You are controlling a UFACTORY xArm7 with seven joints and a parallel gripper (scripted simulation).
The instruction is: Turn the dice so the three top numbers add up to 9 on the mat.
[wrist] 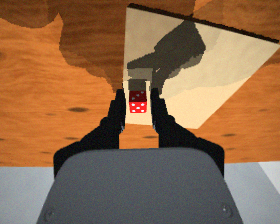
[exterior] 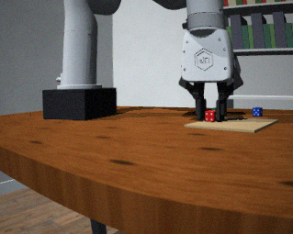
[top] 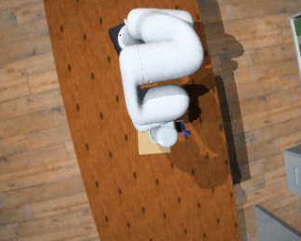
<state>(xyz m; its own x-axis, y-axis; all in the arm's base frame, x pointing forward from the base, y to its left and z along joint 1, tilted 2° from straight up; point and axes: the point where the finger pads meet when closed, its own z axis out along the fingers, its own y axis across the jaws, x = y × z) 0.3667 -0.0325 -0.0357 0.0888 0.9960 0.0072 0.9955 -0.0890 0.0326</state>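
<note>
The red die lies 10 mm below my hand. Round my hand: blue die: 80 mm ahead, 130 mm to the left, 20 mm below; tan mat: 50 mm ahead, 20 mm below; green die: 20 mm behind, 110 mm to the left, 20 mm below.
</note>
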